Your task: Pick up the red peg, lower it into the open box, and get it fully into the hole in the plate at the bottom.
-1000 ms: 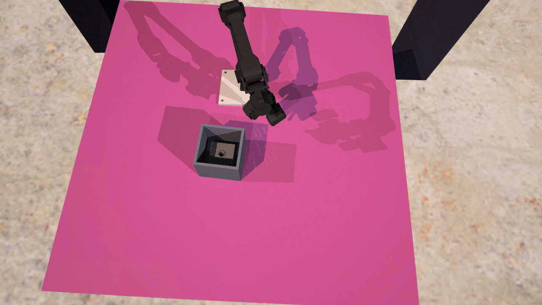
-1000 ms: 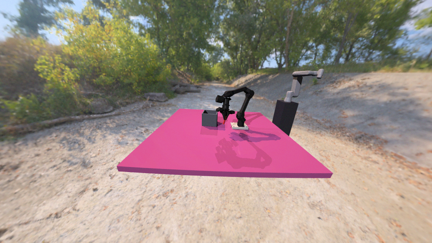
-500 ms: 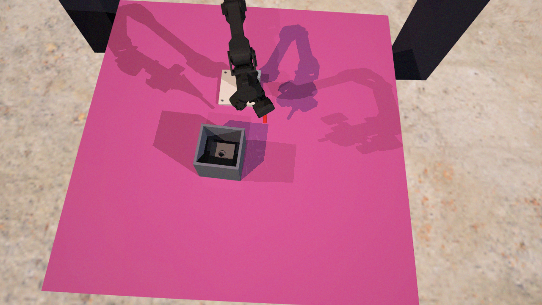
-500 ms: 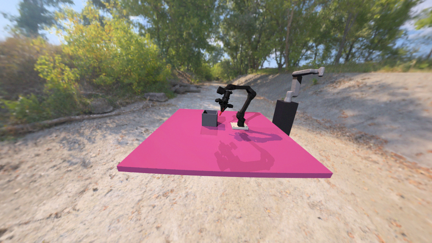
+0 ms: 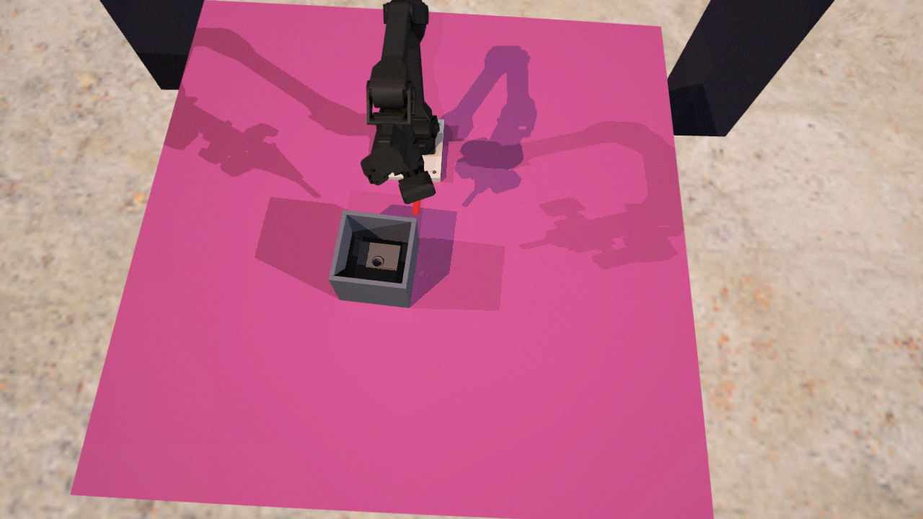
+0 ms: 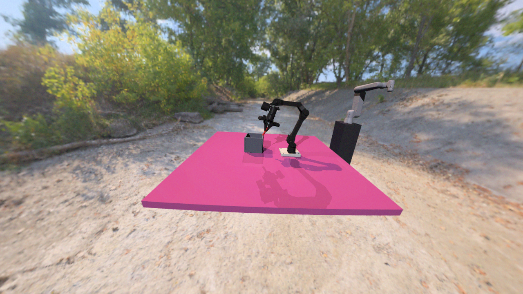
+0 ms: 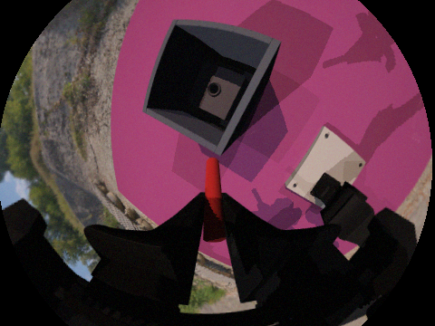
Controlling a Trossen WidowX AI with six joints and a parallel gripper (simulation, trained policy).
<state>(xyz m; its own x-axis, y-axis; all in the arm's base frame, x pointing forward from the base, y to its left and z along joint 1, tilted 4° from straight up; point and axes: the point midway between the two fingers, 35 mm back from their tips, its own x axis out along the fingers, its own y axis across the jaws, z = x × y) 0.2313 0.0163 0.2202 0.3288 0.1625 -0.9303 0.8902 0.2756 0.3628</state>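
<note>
Now: the grey plate 9 cm ahead of my gripper tip, 10 cm to the right of it and 16 cm below it. The rest, counted from my gripper tip: red peg (1 cm to the right).
</note>
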